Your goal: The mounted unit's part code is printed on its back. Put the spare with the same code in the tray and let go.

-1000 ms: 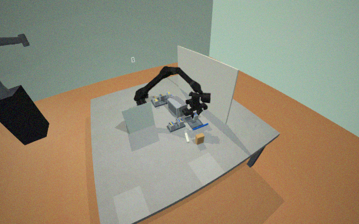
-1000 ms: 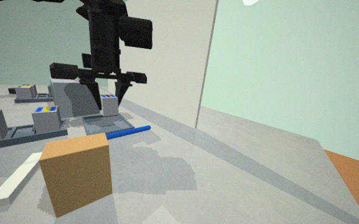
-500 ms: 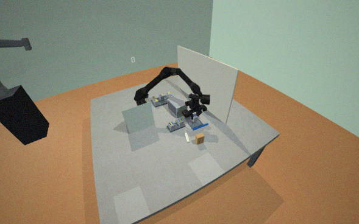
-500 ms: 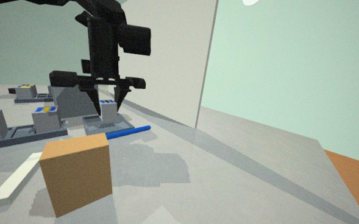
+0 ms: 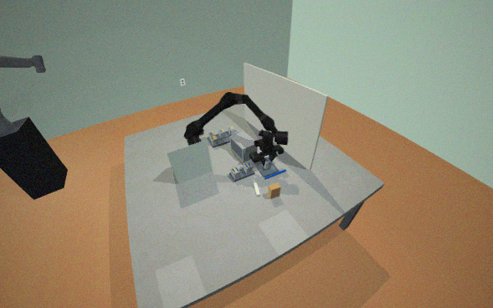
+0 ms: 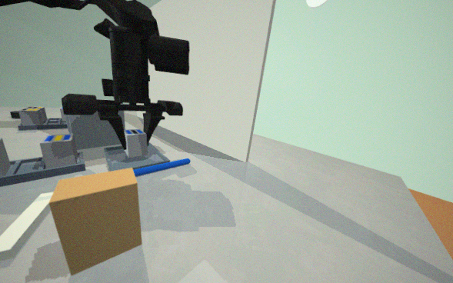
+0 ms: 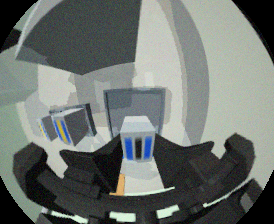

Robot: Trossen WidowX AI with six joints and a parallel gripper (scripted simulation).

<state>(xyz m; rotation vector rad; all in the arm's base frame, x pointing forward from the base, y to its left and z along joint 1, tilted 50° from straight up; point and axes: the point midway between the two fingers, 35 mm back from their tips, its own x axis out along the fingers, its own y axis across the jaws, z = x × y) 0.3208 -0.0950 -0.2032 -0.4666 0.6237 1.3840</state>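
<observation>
My gripper tip is 140 mm past the rack, 30 mm to the right of it and 20 mm above it. Round my gripper tip: mounted unit 30 mm behind, 200 mm to the left, 30 mm above; then wall panel 200 mm ahead, 190 mm to the left, 200 mm above.
</observation>
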